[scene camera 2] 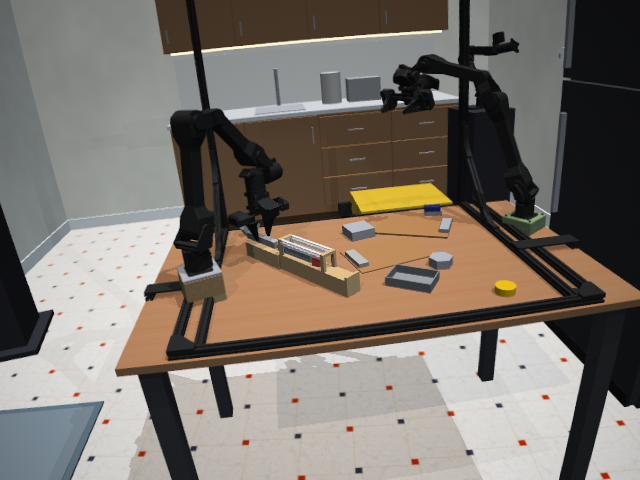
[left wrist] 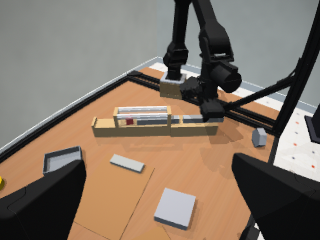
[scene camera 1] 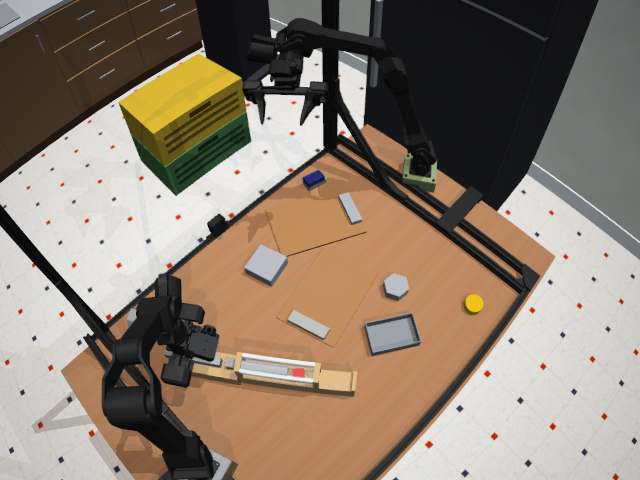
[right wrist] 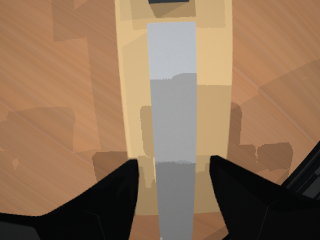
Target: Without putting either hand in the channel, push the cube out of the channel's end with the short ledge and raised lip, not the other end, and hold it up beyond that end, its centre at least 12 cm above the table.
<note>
I see my left gripper point(scene camera 1: 281, 124), my right gripper point(scene camera 1: 192, 357), a grey tray point(scene camera 1: 395, 333), a grey block point(scene camera 1: 266, 265) and a cardboard sheet point(left wrist: 110, 196).
The grey tray shows as well in scene camera 2 point(scene camera 2: 419, 279). The grey block shows as well in the left wrist view point(left wrist: 175, 208). My left gripper shows as well in scene camera 2 point(scene camera 2: 392, 112) and in the left wrist view point(left wrist: 160, 165). The right wrist view misses the grey tray: it is out of frame. The right wrist view does not show the grey block: it is out of frame.
</note>
